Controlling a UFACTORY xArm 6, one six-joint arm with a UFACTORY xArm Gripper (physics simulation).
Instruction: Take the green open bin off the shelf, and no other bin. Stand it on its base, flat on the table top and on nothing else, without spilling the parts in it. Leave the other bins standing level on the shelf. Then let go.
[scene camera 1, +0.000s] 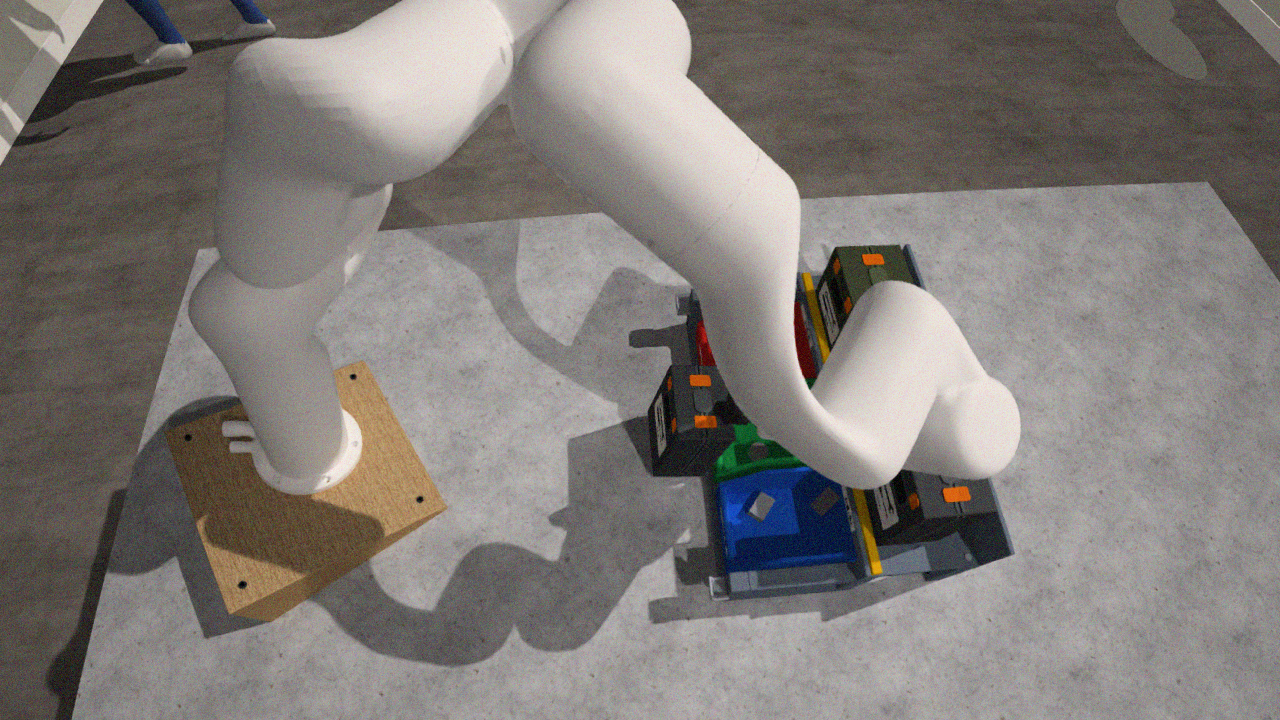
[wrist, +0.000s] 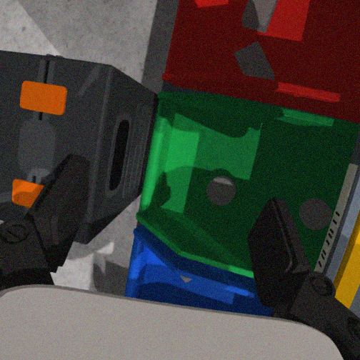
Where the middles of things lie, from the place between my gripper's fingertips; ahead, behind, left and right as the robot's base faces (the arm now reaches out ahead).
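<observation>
Green open bin (scene camera 1: 735, 462): my gripper 3 cm short of it, 8 cm above it. From my hand: yellow strip (scene camera 1: 871, 549), 9 cm ahead, 1 cm below; blue bin (scene camera 1: 793, 534), 11 cm to the right, 2 cm ahead, 8 cm below; red bin (scene camera 1: 804, 356), 12 cm to the left, 4 cm ahead, 8 cm below.
</observation>
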